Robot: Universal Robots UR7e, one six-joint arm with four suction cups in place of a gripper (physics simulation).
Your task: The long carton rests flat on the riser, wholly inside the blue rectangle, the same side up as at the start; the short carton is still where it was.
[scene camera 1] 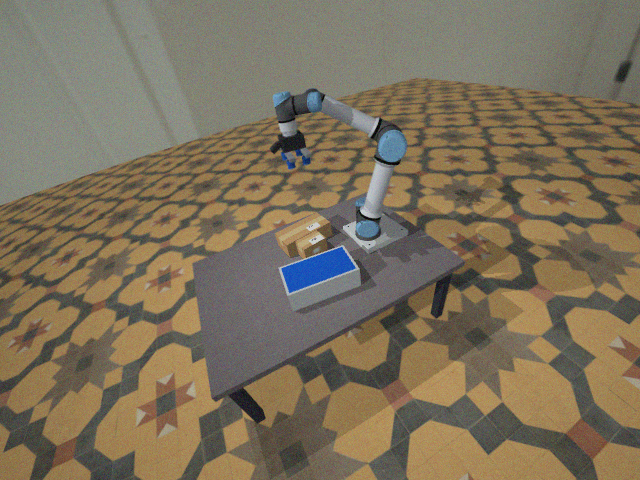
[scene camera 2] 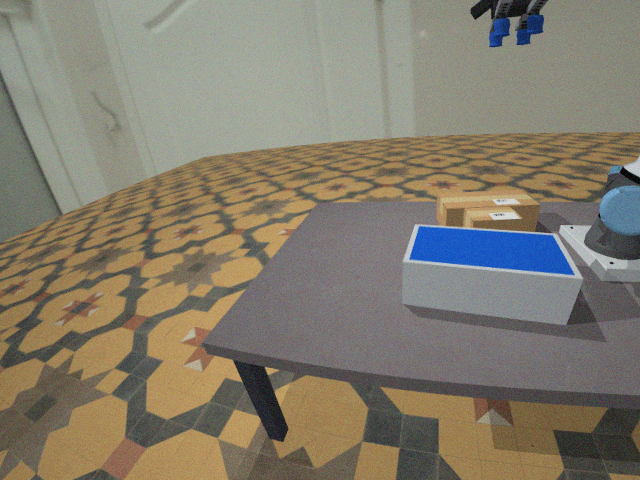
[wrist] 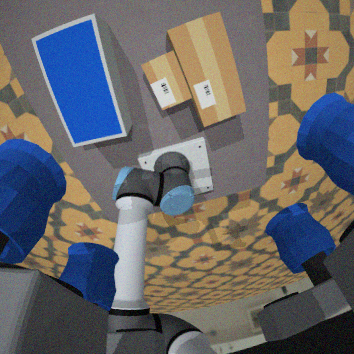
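Where they show: hand at its tool point: [scene camera 1: 296,160] [scene camera 2: 513,39] [wrist: 190,207]; arm's base at its link origin: [scene camera 2: 613,247] [wrist: 171,166].
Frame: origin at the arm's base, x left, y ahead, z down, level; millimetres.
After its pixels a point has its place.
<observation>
The long carton [scene camera 1: 295,231] {x -147, y 406, z -68 mm} [scene camera 2: 529,218] {x -122, y 215, z -20 mm} [wrist: 207,60] {x -152, y 394, z -68 mm} lies flat on the table, its white label on top. The short carton [scene camera 1: 313,247] {x 24, y 346, z -48 mm} [scene camera 2: 496,222] {x 21, y 337, z -59 mm} [wrist: 171,72] {x -44, y 369, z -68 mm} lies close beside it, on the riser's side, also with a label on top; whether they touch is unclear. The white riser [scene camera 1: 325,292] {x 331, y 383, z -15 mm} [scene camera 2: 485,290] {x 330, y 377, z -35 mm} [wrist: 113,65] {x 132, y 419, z -11 mm} stands beside them, with the blue rectangle [scene camera 1: 320,268] {x 238, y 367, z -87 mm} [scene camera 2: 488,249] {x 243, y 375, z -87 mm} [wrist: 77,82] {x 229, y 394, z -87 mm} bare on its top. My gripper [scene camera 1: 296,159] {x -23, y 329, z -540 mm} [scene camera 2: 516,32] {x -23, y 329, z -540 mm} is open and holds nothing. Its four blue cups hang high above the table, well away from both cartons.
The arm's base plate [scene camera 1: 391,238] {x 107, y -96, z 3 mm} [scene camera 2: 581,248] {x 5, y 84, z 10 mm} [wrist: 202,160] {x -137, y 5, z 6 mm} is bolted to the table [scene camera 1: 248,310] {x 235, y 770, z 33 mm} [scene camera 2: 330,310] {x 404, y 718, z 34 mm} [wrist: 145,22] {x 13, y 537, z 33 mm} near the cartons and the riser. In the wrist view the arm's light link [wrist: 131,250] {x 118, y 29, z -389 mm} runs down from the base, between the blue cups.
</observation>
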